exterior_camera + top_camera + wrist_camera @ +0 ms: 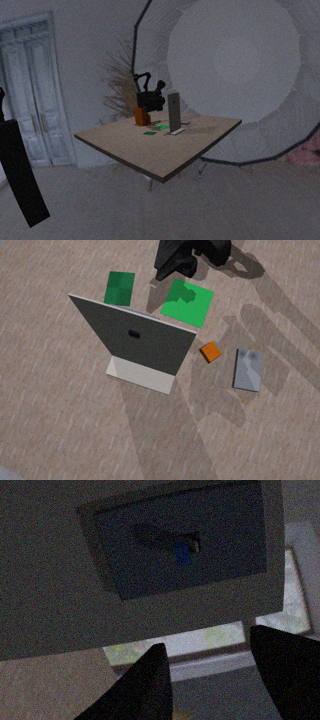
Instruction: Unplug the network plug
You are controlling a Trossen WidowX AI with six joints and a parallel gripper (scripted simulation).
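My gripper tip is 10 cm short of the network plug and 1 cm to the left of it. The rest, counted from my gripper tip: bright green marked square (27 cm below, 10 cm behind, 6 cm to the left); then upright dark panel (12 cm ahead, 11 cm below, 1 cm to the right); then orange block (25 cm below, 15 cm to the left, 3 cm ahead).
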